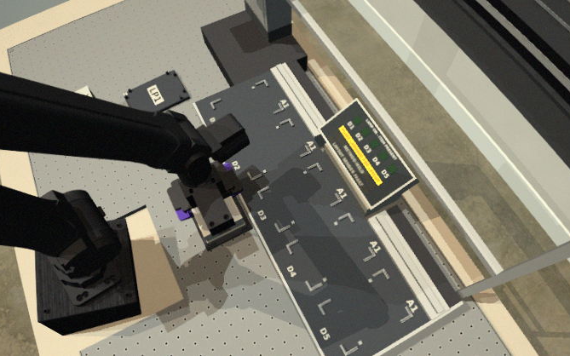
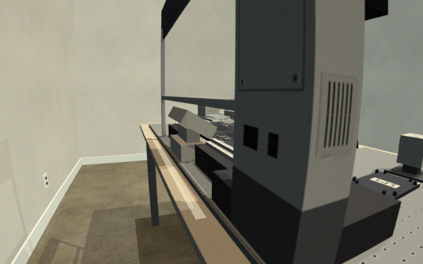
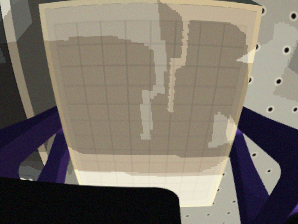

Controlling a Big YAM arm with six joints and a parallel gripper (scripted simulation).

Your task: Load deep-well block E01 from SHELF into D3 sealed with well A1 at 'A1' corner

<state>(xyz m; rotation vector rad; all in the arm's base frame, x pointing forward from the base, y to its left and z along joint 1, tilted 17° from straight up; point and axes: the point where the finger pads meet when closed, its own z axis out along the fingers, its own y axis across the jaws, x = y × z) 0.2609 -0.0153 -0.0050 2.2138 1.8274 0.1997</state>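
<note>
Right now my hand is 40 mm above the regrip nest RG. Also, from my hand: ready key (100 mm behind, 340 mm to the left, 30 mm above); then deep-well block (10 mm below); then LP1 pad (60 mm ahead, 350 mm to the left, 40 mm below).
</note>
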